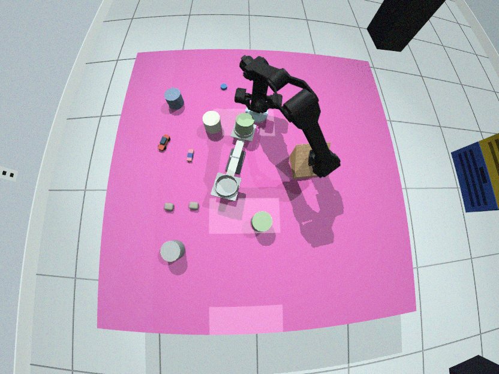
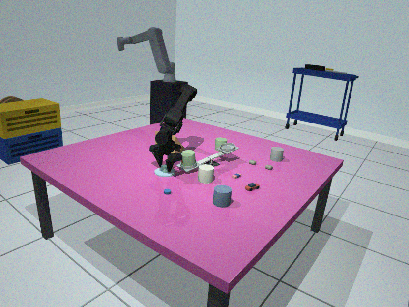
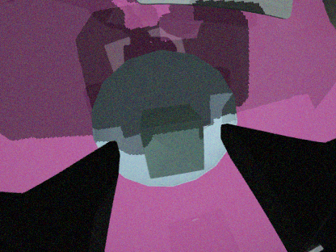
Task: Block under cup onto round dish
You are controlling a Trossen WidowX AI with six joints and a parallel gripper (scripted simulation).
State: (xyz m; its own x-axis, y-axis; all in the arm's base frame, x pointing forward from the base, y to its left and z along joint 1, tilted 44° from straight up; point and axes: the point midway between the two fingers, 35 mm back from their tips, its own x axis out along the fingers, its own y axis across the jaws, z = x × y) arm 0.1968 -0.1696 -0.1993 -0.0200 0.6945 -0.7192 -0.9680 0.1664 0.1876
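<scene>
Now: gripper tip right at the pale teal block. Also, from my gripper tip: cream cylinder: 20 cm ahead, 4 cm to the left, 2 cm above; then pale blue round dish: 1 cm below; then blue disc: 15 cm to the right, 14 cm ahead, 1 cm below.
</scene>
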